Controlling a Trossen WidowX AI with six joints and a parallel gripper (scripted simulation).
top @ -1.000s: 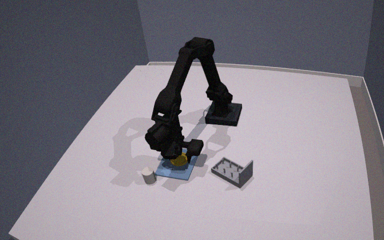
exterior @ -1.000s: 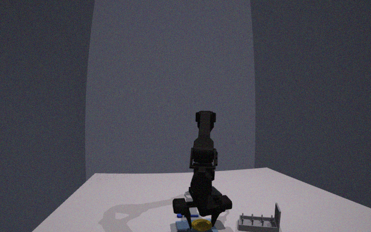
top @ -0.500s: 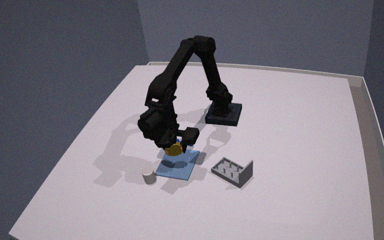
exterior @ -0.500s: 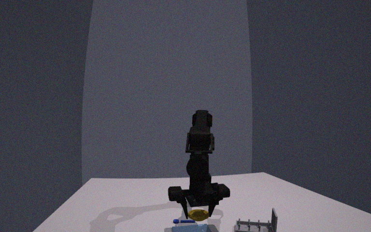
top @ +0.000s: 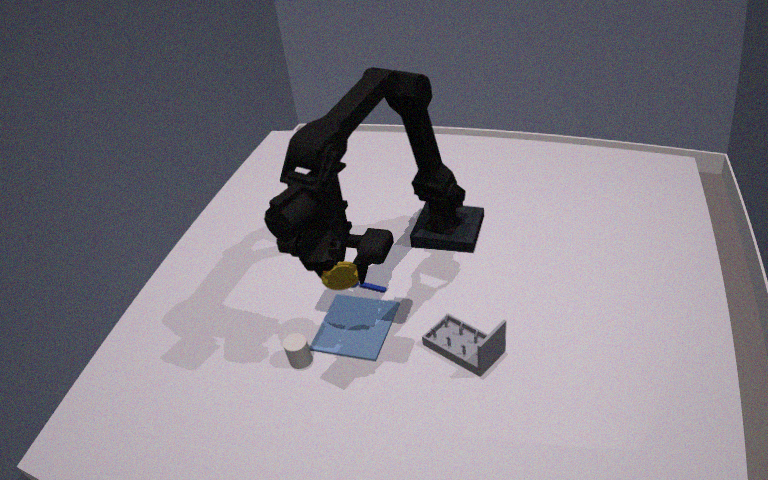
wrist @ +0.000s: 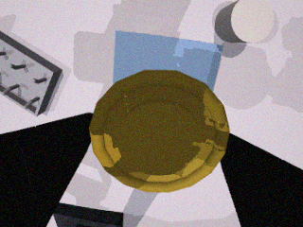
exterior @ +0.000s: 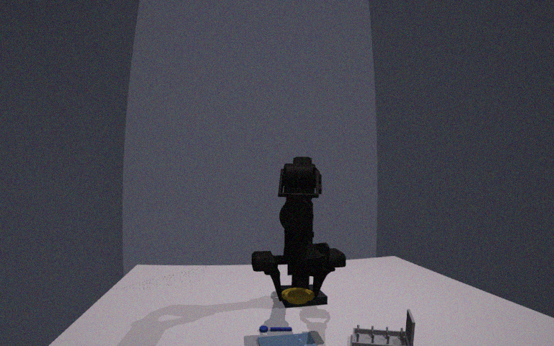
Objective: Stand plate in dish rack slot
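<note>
The grey dish rack is 30 mm behind my gripper tip, 200 mm to the left of it and 110 mm below it. Also, from my gripper tip: yellow plate: 10 mm above; light blue mat: 20 mm behind, 10 mm to the right, 130 mm below; pale cylinder: 90 mm ahead, 70 mm to the right, 110 mm below.
</note>
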